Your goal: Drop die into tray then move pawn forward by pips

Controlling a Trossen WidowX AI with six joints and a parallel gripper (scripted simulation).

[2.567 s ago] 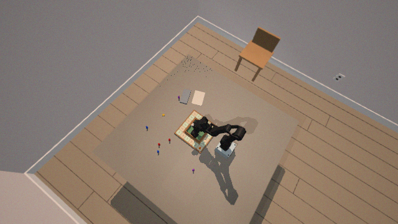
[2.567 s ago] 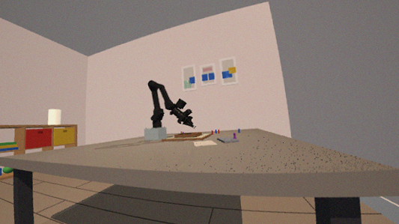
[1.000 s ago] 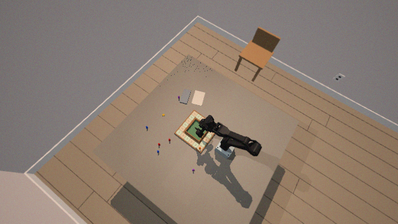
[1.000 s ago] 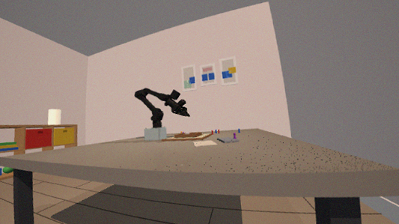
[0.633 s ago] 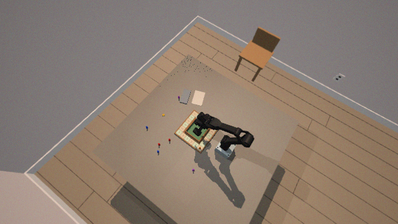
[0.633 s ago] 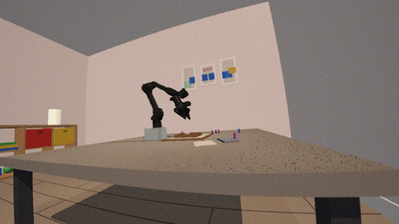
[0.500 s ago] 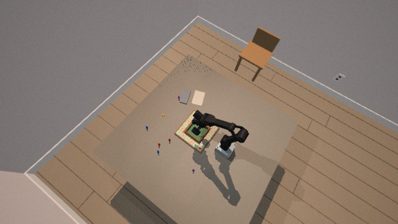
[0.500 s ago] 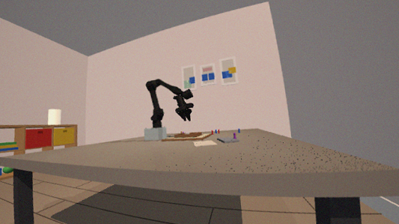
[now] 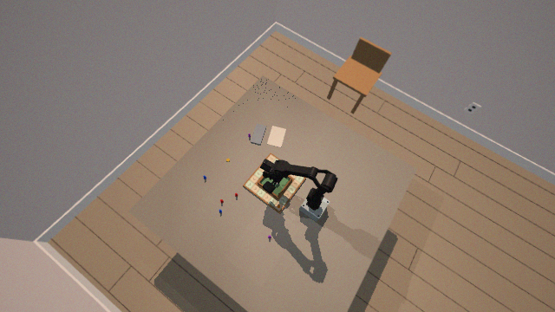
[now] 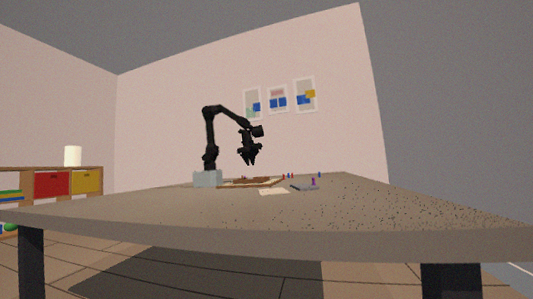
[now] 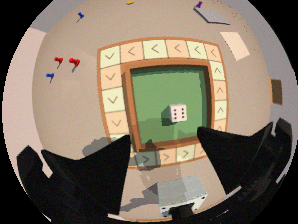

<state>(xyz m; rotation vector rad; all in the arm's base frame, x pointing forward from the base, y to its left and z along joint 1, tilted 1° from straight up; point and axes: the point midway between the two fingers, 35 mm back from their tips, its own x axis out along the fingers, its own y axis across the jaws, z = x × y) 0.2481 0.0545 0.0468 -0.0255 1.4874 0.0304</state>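
The orange pawn is 10 cm behind my gripper tip, 8 cm to the left of it and 8 cm below it. Also, from my gripper tip: white die 8 cm below, 3 cm to the right, 1 cm ahead; green dice tray 10 cm below, 3 cm to the right, 2 cm ahead; beige card 29 cm to the right, 22 cm ahead, 10 cm below.
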